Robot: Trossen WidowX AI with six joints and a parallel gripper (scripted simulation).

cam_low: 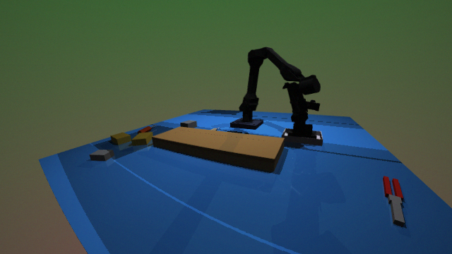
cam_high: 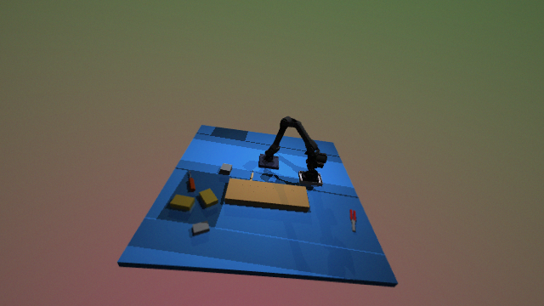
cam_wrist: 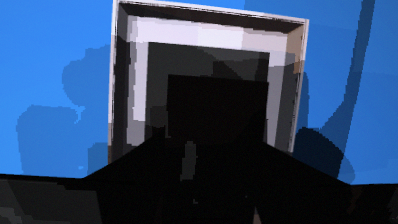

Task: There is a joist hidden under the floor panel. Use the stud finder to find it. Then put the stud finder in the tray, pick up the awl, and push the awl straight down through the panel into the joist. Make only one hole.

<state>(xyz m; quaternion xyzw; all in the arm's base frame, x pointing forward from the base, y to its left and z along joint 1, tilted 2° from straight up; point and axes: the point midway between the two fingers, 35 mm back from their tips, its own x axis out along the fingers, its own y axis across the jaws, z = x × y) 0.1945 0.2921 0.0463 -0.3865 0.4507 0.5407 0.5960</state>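
My gripper tip is 20 mm above the grey tray and 10 mm to the left of it. The rest, counted from my gripper tip: stud finder: 20 mm to the right, 20 mm above; grey block: 630 mm to the right, 60 mm behind, 10 mm below.
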